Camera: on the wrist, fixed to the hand. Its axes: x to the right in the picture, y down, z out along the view.
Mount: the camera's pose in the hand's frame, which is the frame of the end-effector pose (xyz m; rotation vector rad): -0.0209 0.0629 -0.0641 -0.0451 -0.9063 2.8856
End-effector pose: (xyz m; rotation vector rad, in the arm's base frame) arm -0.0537 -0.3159 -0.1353 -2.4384 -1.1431 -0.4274
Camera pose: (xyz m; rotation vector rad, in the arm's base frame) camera -0.0238 -0.3971 -0.1036 -1.5198 2.3236 1.3717
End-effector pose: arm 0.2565 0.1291 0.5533 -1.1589 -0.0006 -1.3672
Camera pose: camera 0.2587 0.0904 0.4696 -0.5042 0.7033 1.6512
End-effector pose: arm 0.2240 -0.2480 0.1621 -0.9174 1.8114 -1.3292
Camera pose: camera 0.1713 -0.1860 0.1187 1.0785 0.6229 0.9299
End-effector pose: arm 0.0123 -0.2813 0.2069 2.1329 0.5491 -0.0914
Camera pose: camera 0.0110 -0.2686 0.2982 0.7052 -2.7251 0.4998
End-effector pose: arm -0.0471 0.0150 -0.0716 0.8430 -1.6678 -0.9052
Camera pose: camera 0.0133 0.0523 -0.0128 -2.1368 -1.4642 0.9769
